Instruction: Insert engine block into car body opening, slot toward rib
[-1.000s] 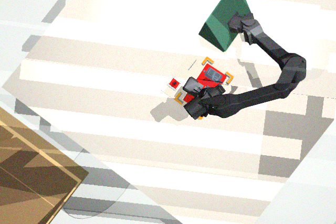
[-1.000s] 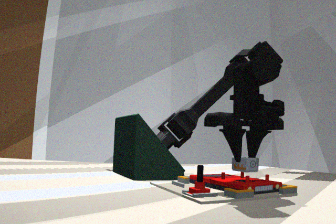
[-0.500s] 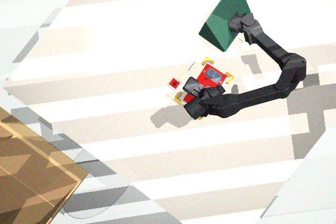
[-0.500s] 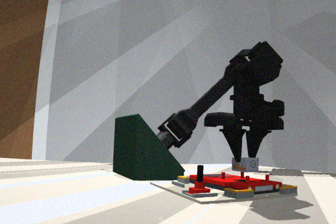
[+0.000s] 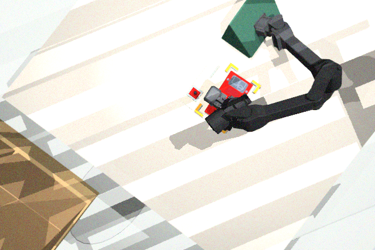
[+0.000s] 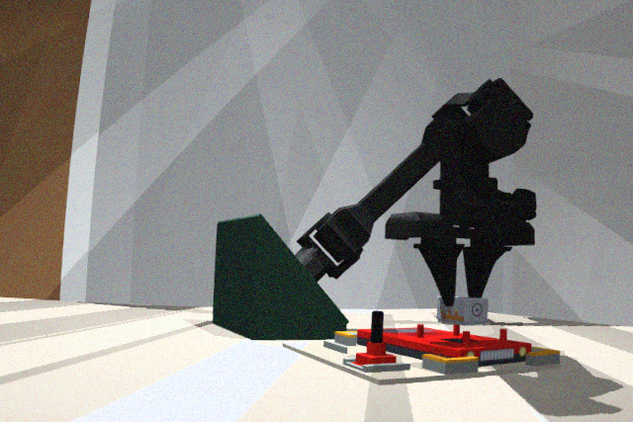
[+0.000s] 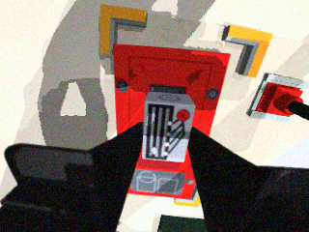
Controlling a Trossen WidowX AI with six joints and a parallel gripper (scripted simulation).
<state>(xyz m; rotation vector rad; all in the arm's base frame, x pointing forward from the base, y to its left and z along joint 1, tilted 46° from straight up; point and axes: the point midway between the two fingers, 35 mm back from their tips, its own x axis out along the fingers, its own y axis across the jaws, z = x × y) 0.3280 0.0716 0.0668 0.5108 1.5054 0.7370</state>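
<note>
The engine block is 10 mm below my gripper tip. From my gripper tip the other things lie so: black peg 40 mm ahead, 130 mm to the right, 30 mm below.
</note>
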